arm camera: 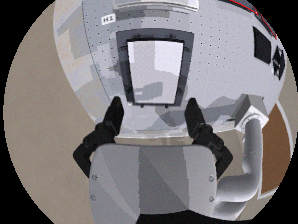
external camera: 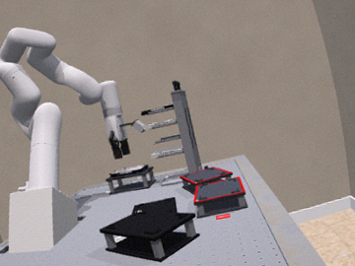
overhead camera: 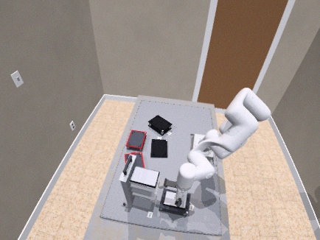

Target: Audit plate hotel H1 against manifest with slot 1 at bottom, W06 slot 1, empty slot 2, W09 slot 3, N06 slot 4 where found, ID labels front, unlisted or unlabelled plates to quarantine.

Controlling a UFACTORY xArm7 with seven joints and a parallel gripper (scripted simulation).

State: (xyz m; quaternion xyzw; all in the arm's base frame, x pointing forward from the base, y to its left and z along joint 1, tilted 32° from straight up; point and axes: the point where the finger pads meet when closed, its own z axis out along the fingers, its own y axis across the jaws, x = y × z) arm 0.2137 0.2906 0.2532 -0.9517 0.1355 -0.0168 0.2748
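The grey plate is 7 cm below my hand and 1 cm ahead of it. The rest, counted from my hand: plate hotel H1 (26 cm ahead, 7 cm to the right, 2 cm above); pale plate (18 cm ahead, 8 cm above, 5 cm to the right).
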